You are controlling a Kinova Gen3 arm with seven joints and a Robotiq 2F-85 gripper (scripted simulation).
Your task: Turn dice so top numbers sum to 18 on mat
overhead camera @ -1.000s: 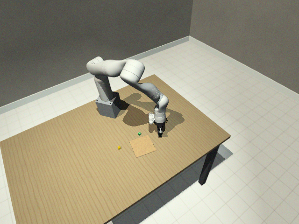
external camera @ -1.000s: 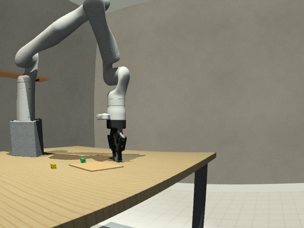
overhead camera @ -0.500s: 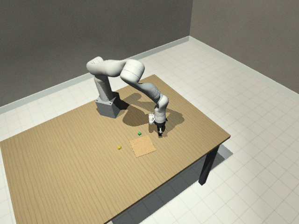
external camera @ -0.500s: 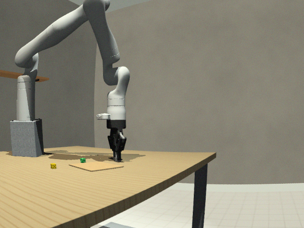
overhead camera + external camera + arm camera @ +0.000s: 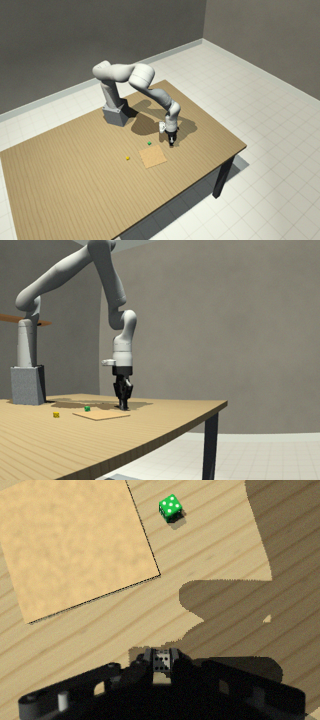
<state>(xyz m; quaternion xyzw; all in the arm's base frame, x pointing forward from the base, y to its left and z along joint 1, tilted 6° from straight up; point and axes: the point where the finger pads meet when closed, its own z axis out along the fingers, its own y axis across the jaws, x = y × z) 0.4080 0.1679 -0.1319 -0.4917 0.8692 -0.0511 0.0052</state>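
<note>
The tan mat lies 15 cm to the right of my hand, 2 cm below it and 1 cm ahead of it. The rest, counted from my hand: yellow die 29 cm to the right, 6 cm behind, 1 cm below; then white die 1 cm below; then green die 11 cm to the right, 8 cm behind, 1 cm below.
</note>
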